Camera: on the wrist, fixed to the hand. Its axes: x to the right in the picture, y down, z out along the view.
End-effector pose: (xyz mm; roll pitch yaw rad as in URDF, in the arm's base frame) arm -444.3 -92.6 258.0 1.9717 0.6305 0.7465
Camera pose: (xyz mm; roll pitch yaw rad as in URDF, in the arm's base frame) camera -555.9 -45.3 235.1 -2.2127 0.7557 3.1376
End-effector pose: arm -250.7 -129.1 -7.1 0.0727 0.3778 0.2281
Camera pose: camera -288.6 -221.0 -80.2 -0.4466 0.1680 -1.4381
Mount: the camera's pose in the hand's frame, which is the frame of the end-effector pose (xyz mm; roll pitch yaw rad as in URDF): -26.7 -87.2 -83.1 -0.0614 0.1186 -1.5966
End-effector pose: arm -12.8 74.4 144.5 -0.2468 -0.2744 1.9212
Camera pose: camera 89.0 101.3 80.2 0.2212 -0.1163 0.2907
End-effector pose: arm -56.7 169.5 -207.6 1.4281 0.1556 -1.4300
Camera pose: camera 6.6 220.5 -300.4 -1.4980 1.3880 1.8443
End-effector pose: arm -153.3 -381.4 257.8 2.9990 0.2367 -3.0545
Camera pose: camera -135.2 -478.3 332.0 -2.9627 0.0173 -1.4532
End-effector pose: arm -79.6 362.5 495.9 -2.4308 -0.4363 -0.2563
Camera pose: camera -149.0 393.0 593.3 2.4604 -0.7174 1.7749
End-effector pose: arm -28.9 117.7 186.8 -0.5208 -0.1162 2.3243
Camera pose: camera 72.3 180.8 155.2 0.0785 -0.3959 0.6767
